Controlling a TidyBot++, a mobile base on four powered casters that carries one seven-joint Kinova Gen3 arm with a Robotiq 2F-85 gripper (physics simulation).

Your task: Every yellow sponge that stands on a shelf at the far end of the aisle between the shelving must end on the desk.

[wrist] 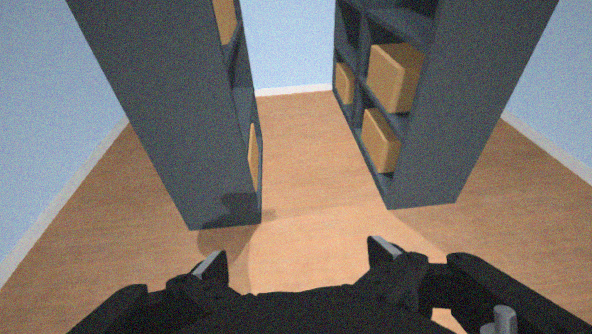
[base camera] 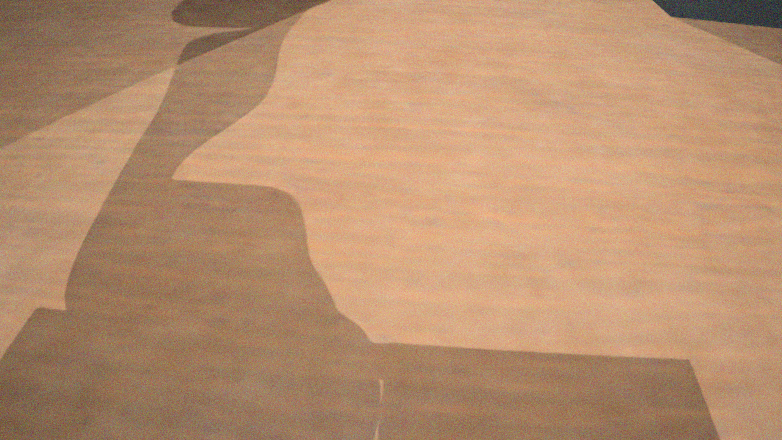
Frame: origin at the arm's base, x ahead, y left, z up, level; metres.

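Where they show: gripper, between the fingertips: (wrist: 298,259).
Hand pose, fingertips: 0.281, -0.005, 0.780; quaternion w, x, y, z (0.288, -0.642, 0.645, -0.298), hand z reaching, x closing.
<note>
After its pixels a point has its place, as x, y, z.
My gripper (wrist: 298,259) @[0.281, -0.005, 0.780] is open and empty, in front of the near ends of two dark shelving units in the wrist view. The left shelving unit (wrist: 165,115) @[1.208, 0.502, 0.412] and the right shelving unit (wrist: 465,110) @[1.217, -0.865, 0.300] stand on either side of an aisle that runs back to a blue wall. No yellow sponge and no desk show in either view. The inner shelves of the left unit are mostly hidden by its end panel.
Tan boxes (wrist: 395,77) @[1.524, -0.629, 0.358] (wrist: 380,142) @[1.549, -0.627, -0.096] (wrist: 345,83) @[2.547, -0.622, -0.100] sit in the right unit; two more tan boxes (wrist: 226,20) @[1.588, 0.228, 0.683] (wrist: 254,157) @[1.597, 0.228, -0.162] show in the left unit. A dark shelving base (base camera: 727,9) @[1.216, -0.741, -0.365] shows at the top right of the base view. Shadows fall across the wooden floor (base camera: 492,191) @[0.509, -0.098, -0.397].
</note>
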